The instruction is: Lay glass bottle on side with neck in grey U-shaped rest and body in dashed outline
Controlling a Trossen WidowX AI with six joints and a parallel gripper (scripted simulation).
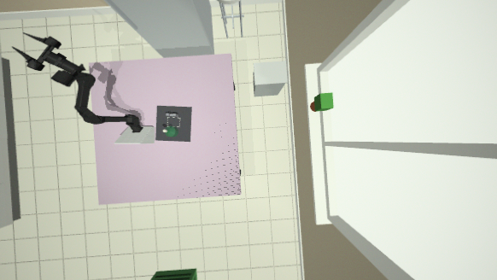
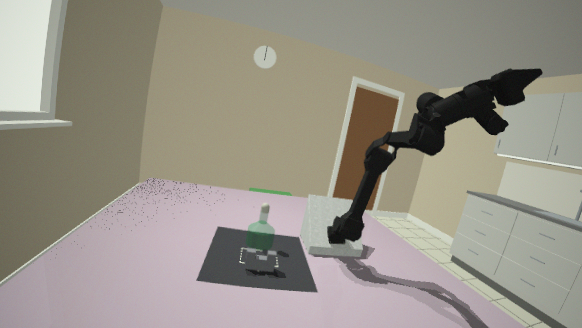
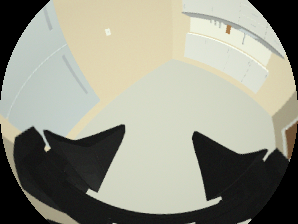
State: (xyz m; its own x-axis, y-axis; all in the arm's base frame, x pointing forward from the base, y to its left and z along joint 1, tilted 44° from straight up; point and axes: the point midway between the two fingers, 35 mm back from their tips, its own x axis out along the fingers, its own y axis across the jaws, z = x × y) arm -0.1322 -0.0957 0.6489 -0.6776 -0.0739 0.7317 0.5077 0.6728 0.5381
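The green glass bottle lies 540 mm below my gripper tip, 420 mm to the right of it and 410 mm ahead of it. Round my gripper tip: dark mat 620 mm below, 420 mm ahead, 340 mm to the right.
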